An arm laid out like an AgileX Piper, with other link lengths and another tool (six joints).
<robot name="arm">
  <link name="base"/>
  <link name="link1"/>
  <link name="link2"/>
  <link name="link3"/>
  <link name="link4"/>
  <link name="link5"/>
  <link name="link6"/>
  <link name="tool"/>
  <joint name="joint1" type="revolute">
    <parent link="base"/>
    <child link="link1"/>
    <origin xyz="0 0 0.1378"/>
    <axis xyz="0 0 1"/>
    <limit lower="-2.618" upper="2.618"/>
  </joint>
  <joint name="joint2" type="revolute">
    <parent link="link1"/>
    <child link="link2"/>
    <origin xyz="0 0 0" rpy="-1.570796 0 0"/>
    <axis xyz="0 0 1"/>
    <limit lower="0" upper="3.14"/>
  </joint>
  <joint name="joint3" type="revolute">
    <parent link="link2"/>
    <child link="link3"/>
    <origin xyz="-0.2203 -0.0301 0"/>
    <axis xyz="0 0 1"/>
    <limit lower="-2.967" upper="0"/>
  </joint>
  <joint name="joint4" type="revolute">
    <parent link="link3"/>
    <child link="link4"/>
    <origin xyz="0.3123 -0.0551 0" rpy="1.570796 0 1.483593"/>
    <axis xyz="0 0 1"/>
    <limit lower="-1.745" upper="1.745"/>
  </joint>
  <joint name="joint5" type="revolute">
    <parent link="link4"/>
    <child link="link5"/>
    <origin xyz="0 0 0" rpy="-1.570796 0 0"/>
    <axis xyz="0 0 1"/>
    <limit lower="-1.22" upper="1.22"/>
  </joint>
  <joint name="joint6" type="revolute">
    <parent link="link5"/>
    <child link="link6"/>
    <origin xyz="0 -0.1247 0" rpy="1.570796 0 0"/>
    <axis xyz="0 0 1"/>
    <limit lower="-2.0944" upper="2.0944"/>
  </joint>
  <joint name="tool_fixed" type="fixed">
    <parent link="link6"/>
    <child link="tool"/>
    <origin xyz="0.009 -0.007 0.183" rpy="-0.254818 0 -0.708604"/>
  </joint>
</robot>
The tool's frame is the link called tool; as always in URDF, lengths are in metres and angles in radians.
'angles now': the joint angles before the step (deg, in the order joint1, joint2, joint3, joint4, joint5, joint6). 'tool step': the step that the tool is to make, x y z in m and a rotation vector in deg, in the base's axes. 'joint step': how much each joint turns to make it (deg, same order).
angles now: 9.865 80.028 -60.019 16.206 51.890 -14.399
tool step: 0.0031 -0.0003 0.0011 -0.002 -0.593 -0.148
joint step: -0.004 0.003 -0.005 -0.061 -0.606 -0.003
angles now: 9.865 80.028 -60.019 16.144 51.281 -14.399
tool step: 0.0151 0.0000 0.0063 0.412 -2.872 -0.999
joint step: 0.006 -0.007 0.011 0.054 -3.066 0.190
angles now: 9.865 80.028 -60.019 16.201 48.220 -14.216
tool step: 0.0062 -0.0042 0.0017 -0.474 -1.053 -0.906
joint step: 0.004 0.004 -0.009 -1.075 -1.198 1.016
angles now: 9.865 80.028 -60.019 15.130 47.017 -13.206
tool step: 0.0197 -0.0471 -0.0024 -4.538 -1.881 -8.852
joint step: -0.906 0.596 -0.090 -10.943 -3.107 11.972
